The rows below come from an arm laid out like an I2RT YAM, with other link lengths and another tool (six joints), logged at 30 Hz.
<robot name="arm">
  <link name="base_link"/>
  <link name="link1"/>
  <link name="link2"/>
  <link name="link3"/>
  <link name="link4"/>
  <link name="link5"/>
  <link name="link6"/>
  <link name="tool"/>
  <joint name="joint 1" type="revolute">
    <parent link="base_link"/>
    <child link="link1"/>
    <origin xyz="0 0 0.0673" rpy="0 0 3.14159"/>
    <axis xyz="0 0 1"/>
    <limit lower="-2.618" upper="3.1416"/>
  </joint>
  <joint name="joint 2" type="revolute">
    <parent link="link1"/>
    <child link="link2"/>
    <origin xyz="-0.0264 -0.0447 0.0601" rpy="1.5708 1.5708 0"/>
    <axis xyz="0 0 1"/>
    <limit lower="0" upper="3.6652"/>
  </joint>
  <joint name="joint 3" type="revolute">
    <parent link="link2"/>
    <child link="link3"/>
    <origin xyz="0 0.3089 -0.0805" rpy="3.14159 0 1.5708"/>
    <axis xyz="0 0 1"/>
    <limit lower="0" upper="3.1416"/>
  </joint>
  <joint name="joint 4" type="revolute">
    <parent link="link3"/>
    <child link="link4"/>
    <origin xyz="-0.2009 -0.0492 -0.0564" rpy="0 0 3.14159"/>
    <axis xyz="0 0 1"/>
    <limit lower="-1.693" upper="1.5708"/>
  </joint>
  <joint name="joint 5" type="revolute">
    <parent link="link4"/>
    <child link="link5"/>
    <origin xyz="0.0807 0.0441 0.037" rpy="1.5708 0 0"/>
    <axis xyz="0 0 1"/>
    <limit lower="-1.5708" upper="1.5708"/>
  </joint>
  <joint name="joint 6" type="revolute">
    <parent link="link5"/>
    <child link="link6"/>
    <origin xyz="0.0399 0 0.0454" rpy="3.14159 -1.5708 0"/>
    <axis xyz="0 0 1"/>
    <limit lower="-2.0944" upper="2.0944"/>
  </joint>
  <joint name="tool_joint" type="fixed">
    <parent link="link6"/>
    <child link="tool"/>
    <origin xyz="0.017 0.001 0.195" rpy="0.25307 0 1.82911"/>
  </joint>
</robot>
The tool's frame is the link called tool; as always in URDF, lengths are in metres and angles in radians.
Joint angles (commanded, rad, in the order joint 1, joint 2, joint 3, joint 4, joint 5, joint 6), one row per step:
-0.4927 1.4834 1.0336 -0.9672 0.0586 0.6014
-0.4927 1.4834 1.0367 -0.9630 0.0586 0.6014
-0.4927 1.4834 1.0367 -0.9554 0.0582 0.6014
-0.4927 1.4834 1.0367 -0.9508 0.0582 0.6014
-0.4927 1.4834 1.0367 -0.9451 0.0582 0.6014
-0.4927 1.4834 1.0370 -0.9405 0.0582 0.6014
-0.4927 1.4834 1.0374 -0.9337 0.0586 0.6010
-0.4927 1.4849 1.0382 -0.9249 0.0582 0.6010
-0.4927 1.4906 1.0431 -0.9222 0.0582 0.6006
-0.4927 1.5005 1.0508 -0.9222 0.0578 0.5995
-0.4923 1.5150 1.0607 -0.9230 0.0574 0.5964
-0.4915 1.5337 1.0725 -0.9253 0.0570 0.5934
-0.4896 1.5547 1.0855 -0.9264 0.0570 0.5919
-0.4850 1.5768 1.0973 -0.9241 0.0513 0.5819
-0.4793 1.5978 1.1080 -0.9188 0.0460 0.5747
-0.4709 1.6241 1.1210 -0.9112 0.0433 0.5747
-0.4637 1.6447 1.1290 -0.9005 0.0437 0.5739
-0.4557 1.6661 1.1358 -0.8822 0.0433 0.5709
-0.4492 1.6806 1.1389 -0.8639 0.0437 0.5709
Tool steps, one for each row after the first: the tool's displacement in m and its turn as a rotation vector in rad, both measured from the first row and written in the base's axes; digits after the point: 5 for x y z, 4 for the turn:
0.00214 -0.00115 0.00088 -0.0035 -0.0064 0.0000
0.00428 -0.00219 0.00116 -0.0067 -0.0133 0.0001
0.00556 -0.00288 0.00134 -0.0089 -0.0174 0.0001
0.00713 -0.00372 0.00158 -0.0116 -0.0224 0.0001
0.00849 -0.00445 0.00185 -0.0139 -0.0267 0.0001
0.01044 -0.00561 0.00225 -0.0177 -0.0328 0.0004
0.01310 -0.00693 0.00252 -0.0212 -0.0401 0.0005
0.01513 -0.00803 0.00260 -0.0221 -0.0418 0.0009
0.01716 -0.00903 0.00227 -0.0209 -0.0399 0.0020
0.01949 -0.01010 0.00137 -0.0184 -0.0349 0.0055
0.02187 -0.01108 -0.00017 -0.0140 -0.0266 0.0093
0.02499 -0.01221 -0.00200 -0.0098 -0.0184 0.0127
0.02950 -0.01185 -0.00437 -0.0022 -0.0128 0.0281
0.03466 -0.01153 -0.00675 0.0040 -0.0100 0.0417
0.04114 -0.01156 -0.00993 0.0091 -0.0063 0.0505
0.04661 -0.01218 -0.01292 0.0096 -0.0043 0.0584
0.05393 -0.01320 -0.01625 0.0079 -0.0074 0.0695
0.06016 -0.01422 -0.01872 0.0043 -0.0133 0.0759

